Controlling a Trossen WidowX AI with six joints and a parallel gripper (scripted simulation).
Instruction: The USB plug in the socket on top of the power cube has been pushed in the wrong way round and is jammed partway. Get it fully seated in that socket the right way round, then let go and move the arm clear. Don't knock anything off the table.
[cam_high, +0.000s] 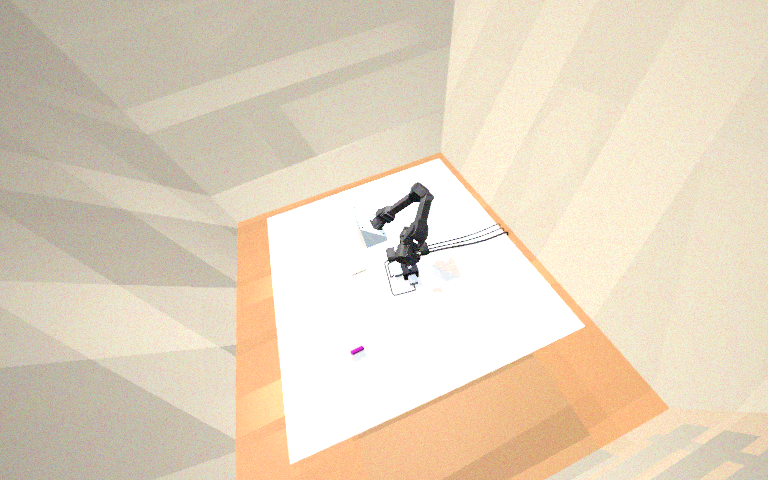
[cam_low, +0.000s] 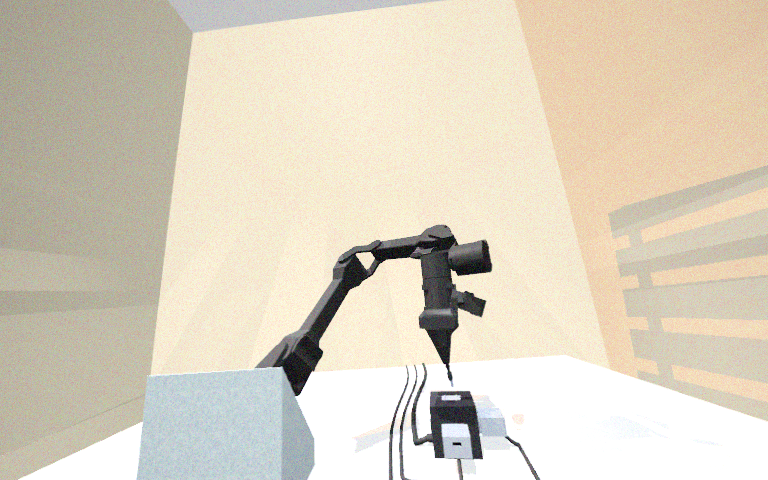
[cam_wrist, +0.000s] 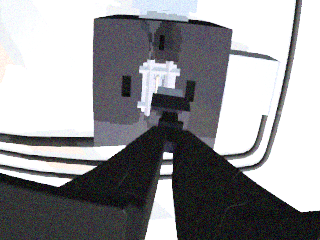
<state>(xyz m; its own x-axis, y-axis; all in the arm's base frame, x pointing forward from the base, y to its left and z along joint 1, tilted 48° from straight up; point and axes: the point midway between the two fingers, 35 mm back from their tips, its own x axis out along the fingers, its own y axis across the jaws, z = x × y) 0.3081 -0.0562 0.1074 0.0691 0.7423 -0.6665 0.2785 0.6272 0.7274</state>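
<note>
Right now the usb plug is 20 mm below my gripper tip. Also, from my gripper tip: white-framed socket (60 mm below); then small magenta piece (380 mm to the right, 240 mm ahead, 120 mm below).
</note>
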